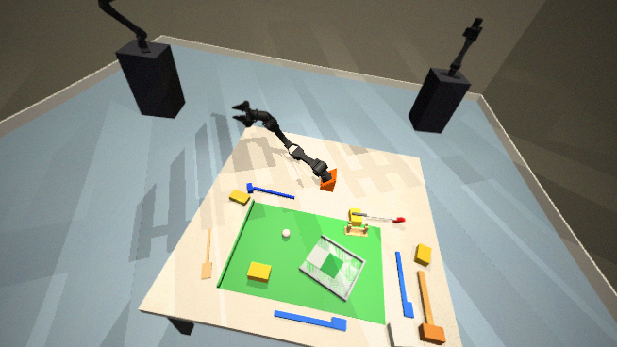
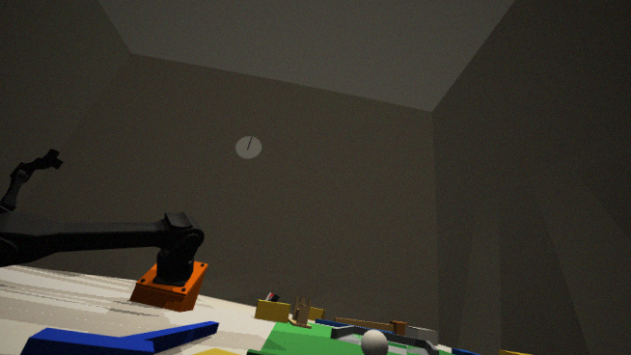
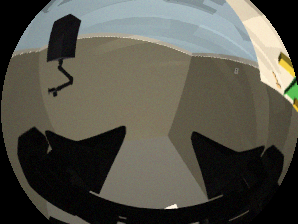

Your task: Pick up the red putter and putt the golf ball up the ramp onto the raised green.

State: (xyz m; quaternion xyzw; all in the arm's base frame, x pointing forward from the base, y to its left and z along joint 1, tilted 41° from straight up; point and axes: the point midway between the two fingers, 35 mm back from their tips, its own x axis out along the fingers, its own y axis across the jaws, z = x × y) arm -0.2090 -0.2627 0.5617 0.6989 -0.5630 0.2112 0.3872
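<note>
My gripper tip is now 88 cm to the right of the red putter, 46 cm short of it and 26 cm above it. The rest, counted from my gripper tip: small wooden stand: 75 cm to the left, 55 cm ahead, 27 cm below; then white golf ball: 60 cm ahead, 38 cm to the left, 28 cm below; then green mat: 69 cm ahead, 50 cm to the left, 31 cm below.
</note>
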